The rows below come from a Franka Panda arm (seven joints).
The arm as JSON. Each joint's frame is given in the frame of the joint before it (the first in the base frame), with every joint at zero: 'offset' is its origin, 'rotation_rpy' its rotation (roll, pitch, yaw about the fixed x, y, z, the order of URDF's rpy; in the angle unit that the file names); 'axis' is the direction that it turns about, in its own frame. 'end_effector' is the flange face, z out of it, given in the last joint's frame.
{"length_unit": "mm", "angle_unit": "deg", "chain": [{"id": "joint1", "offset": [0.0, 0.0, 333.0], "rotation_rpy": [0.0, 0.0, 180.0], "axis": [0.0, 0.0, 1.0]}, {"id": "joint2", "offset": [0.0, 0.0, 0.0], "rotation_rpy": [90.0, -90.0, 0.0], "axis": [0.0, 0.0, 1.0]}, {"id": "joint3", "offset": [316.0, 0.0, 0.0], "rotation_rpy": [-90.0, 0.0, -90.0], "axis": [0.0, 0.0, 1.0]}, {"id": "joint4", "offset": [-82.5, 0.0, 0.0], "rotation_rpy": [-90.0, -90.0, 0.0], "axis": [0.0, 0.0, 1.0]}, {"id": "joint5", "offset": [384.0, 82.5, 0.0], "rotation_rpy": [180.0, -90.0, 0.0], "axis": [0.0, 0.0, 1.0]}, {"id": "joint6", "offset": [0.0, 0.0, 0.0], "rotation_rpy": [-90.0, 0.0, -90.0], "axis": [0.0, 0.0, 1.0]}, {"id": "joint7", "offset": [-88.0, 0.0, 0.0], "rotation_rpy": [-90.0, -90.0, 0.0], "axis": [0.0, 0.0, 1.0]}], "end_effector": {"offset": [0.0, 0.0, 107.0], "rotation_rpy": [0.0, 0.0, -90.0]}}
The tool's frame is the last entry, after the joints.
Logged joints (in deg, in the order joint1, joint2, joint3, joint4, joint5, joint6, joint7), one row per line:
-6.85, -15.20, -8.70, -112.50, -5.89, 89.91, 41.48
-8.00, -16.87, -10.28, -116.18, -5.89, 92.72, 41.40
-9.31, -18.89, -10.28, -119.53, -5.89, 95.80, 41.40
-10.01, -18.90, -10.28, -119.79, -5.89, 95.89, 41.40
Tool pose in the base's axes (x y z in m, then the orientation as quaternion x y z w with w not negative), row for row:
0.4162, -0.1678, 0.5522, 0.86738, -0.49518, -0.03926, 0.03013
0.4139, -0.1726, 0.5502, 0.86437, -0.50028, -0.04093, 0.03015
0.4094, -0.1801, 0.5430, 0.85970, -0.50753, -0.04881, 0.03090
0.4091, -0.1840, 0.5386, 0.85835, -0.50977, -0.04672, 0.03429
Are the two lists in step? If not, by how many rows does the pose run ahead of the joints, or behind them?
The pose runs 2 rows ahead of the joints: the pose in row i belongs to the joints in row i + 2.
